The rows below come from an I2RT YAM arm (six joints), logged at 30 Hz.
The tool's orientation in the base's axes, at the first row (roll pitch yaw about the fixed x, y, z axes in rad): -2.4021, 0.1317, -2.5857
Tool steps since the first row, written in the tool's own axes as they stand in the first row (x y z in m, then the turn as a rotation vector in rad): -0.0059, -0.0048, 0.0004, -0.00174, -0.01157, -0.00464; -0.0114, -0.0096, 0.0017, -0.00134, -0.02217, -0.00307; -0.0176, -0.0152, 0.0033, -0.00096, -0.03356, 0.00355; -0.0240, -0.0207, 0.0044, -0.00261, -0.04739, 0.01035; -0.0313, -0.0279, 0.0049, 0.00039, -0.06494, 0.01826
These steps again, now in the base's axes. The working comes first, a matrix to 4 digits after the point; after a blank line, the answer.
The tool's axes in the first row as the columns of a matrix, in the base's axes (used below as rounded here):
-0.8421, -0.3147, 0.4380
-0.5231, 0.6743, -0.5212
-0.1313, -0.6681, -0.7324

0.0067, -0.0004, 0.0037, 0.00307, -0.00447, 0.01136; 0.0134, -0.0014, 0.0067, 0.00676, -0.01265, 0.01724; 0.0210, -0.0028, 0.0100, 0.01292, -0.02398, 0.01995; 0.0287, -0.0037, 0.0138, 0.02164, -0.03598, 0.02442; 0.0373, -0.0050, 0.0192, 0.02811, -0.05351, 0.02996
